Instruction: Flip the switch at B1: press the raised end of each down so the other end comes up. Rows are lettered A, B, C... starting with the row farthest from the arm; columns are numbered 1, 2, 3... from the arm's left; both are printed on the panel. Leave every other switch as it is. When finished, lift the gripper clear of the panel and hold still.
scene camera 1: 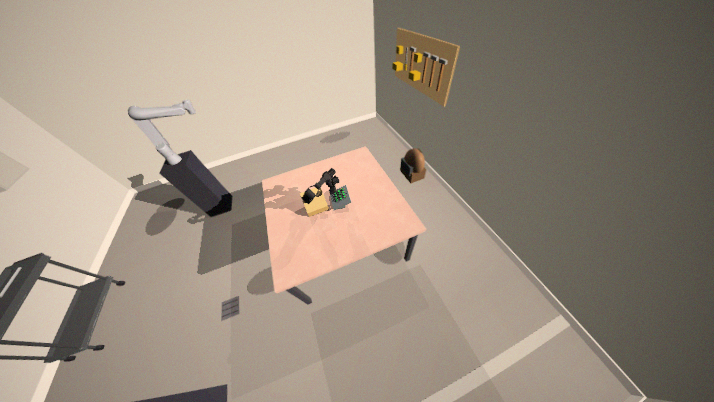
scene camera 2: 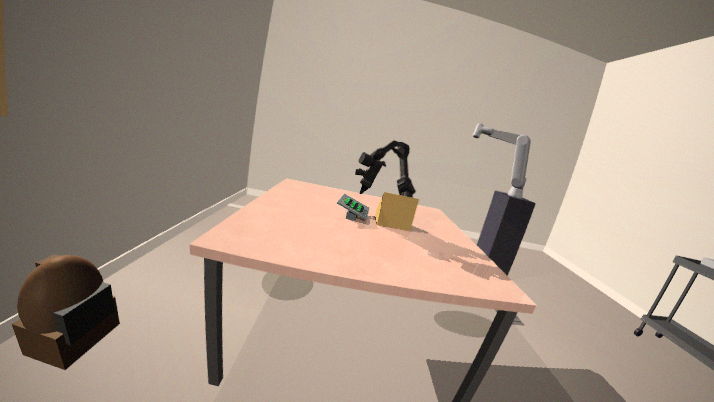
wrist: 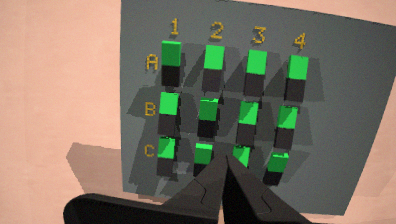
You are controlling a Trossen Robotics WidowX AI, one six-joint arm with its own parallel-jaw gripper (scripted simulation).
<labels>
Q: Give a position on a rocker switch B1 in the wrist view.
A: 169, 101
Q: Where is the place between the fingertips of my gripper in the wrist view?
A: At 224, 162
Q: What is my gripper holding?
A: Nothing.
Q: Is my gripper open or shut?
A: Shut.
</labels>
